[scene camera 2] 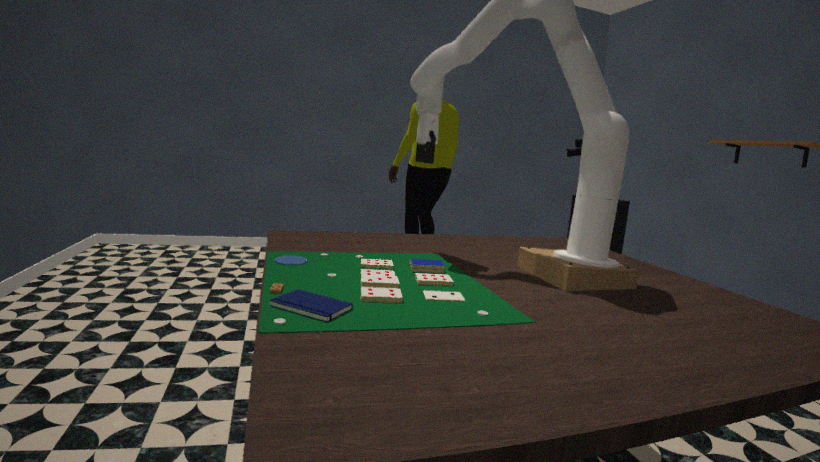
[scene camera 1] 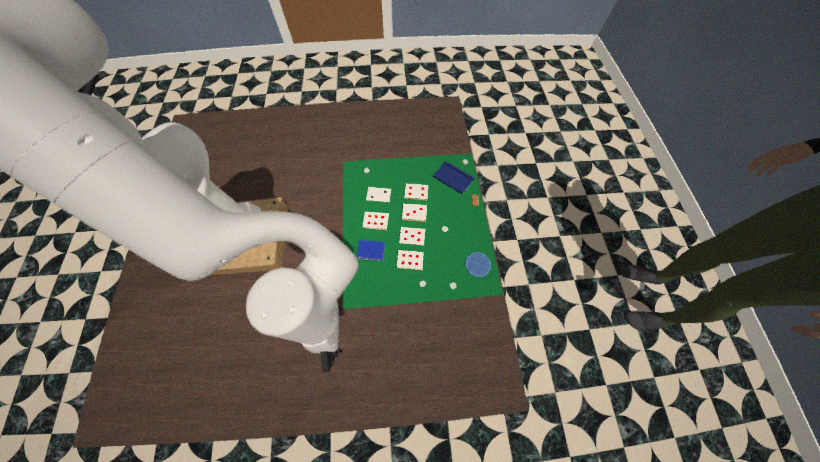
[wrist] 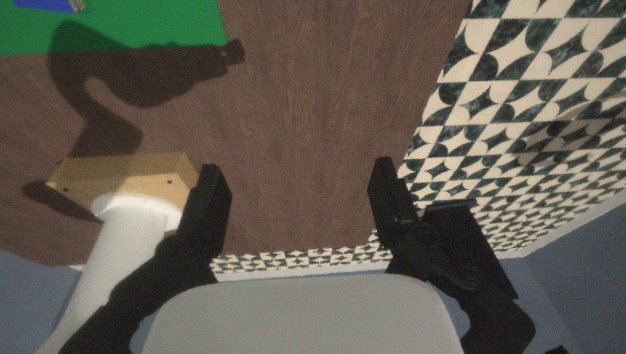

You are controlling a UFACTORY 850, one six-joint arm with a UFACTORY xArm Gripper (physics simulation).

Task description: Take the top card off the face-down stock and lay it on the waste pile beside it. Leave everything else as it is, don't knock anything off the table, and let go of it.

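The face-down stock [scene camera 1: 371, 250] [scene camera 2: 427, 265] is a blue-backed pile on the green mat [scene camera 1: 390, 295] [scene camera 2: 344, 324] [wrist: 150, 25]; part of it shows at the top left of the wrist view. The waste pile [scene camera 1: 375, 220] [scene camera 2: 434, 279] lies beside it, face up with red pips. My gripper [scene camera 1: 327, 361] [scene camera 2: 425, 153] [wrist: 299, 176] is open and empty. It hangs high above the brown table, off the mat and well apart from the stock. Its fingers stand wide apart in the wrist view.
Face-up piles [scene camera 1: 412, 235] [scene camera 2: 379, 279] stand in a column beside the stock's column. A two-pip card [scene camera 1: 378, 194] [scene camera 2: 443, 295], a navy book [scene camera 1: 453, 177] [scene camera 2: 309, 305], a blue disc [scene camera 1: 477, 264] [scene camera 2: 290, 259], a small brown block [scene camera 1: 475, 200] [scene camera 2: 276, 288] and white discs lie on the mat.
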